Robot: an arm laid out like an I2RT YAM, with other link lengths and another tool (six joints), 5 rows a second.
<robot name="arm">
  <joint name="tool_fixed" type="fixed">
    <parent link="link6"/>
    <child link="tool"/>
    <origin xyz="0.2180 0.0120 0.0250" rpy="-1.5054 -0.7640 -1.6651"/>
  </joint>
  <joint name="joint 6" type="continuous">
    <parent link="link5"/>
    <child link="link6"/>
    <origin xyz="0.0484 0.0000 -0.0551" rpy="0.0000 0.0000 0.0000"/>
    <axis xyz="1 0 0"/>
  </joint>
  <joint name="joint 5" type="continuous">
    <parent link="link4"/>
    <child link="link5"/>
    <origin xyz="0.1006 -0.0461 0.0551" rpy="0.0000 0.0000 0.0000"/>
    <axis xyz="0 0 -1"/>
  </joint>
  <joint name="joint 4" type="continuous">
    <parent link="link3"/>
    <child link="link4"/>
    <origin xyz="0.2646 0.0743 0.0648" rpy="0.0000 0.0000 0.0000"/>
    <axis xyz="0 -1 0"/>
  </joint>
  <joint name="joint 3" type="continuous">
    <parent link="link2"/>
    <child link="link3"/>
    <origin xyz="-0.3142 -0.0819 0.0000" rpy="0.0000 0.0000 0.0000"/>
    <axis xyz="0 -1 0"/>
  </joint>
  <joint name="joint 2" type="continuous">
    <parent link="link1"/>
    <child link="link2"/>
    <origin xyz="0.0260 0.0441 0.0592" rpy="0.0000 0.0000 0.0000"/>
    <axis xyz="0 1 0"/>
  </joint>
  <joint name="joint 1" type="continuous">
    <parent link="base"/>
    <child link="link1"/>
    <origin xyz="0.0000 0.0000 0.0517" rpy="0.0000 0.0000 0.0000"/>
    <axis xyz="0 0 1"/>
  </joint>
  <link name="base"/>
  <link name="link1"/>
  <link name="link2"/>
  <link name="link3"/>
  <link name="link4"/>
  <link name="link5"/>
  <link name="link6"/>
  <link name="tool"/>
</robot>
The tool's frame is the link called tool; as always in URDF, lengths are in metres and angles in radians. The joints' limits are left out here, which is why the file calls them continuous.
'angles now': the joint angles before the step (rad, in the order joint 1, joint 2, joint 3, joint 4, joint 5, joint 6). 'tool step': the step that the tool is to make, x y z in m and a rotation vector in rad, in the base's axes. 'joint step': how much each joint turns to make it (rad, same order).
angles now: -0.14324 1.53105 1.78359 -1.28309 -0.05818 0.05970
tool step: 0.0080 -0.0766 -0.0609 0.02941 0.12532 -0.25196
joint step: -0.11443 0.14122 -0.00016 0.01626 0.05991 0.12400
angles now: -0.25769 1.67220 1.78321 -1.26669 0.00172 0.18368
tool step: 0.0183 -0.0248 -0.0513 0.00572 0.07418 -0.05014
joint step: -0.02515 0.12498 -0.00188 0.05362 0.02251 0.01795
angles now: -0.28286 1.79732 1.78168 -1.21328 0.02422 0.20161
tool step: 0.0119 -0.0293 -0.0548 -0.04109 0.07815 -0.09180
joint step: -0.00001 0.12349 -0.00920 0.06440 0.08621 0.06904
